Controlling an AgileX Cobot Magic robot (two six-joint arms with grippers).
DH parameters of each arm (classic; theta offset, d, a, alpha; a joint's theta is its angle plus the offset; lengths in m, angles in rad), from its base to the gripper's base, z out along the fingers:
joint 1: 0 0.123 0 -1.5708
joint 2: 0.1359 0 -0.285 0
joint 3: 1.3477 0 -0.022 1.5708
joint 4: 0 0.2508 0 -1.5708
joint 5: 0 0 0.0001 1.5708
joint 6: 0 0.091 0 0
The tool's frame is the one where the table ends.
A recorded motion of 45 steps. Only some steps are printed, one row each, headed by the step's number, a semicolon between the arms.
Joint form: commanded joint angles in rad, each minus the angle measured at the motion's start. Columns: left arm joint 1, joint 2, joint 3, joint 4, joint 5, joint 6; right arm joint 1, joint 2, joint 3, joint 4, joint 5, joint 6.
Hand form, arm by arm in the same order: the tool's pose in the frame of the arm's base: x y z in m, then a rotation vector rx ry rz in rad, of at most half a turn. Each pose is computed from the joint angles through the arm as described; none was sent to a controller.
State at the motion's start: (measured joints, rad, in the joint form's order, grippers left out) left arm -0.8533 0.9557 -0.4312 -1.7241 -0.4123 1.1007; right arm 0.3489 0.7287 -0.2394 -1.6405 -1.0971 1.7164
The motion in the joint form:
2: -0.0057 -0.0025 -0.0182 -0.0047 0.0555 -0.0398; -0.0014 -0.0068 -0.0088 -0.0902 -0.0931 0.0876
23: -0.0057 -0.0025 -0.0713 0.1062 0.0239 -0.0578; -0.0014 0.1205 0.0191 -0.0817 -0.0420 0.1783
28: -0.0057 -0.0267 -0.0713 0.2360 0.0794 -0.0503; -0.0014 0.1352 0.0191 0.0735 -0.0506 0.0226
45: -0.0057 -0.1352 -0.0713 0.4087 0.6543 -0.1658; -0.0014 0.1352 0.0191 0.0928 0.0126 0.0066
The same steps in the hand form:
2: 0.1427 -0.1175 0.2551 -0.0368 2.0690 -0.6094; 0.0473 0.1058 0.2392 -1.0885 1.8407 1.4188
23: 0.1490 -0.1202 0.2755 0.0161 1.9679 -0.5793; 0.0615 0.1091 0.2197 -0.9132 2.0746 1.4903
28: 0.1449 -0.1228 0.2832 0.1742 1.8970 -0.5772; 0.0682 0.1129 0.2295 -0.8792 1.9018 1.5163
45: 0.0947 -0.1423 0.2943 0.6473 1.8898 -1.0450; 0.0739 0.1123 0.2281 -0.8342 1.9119 1.4523

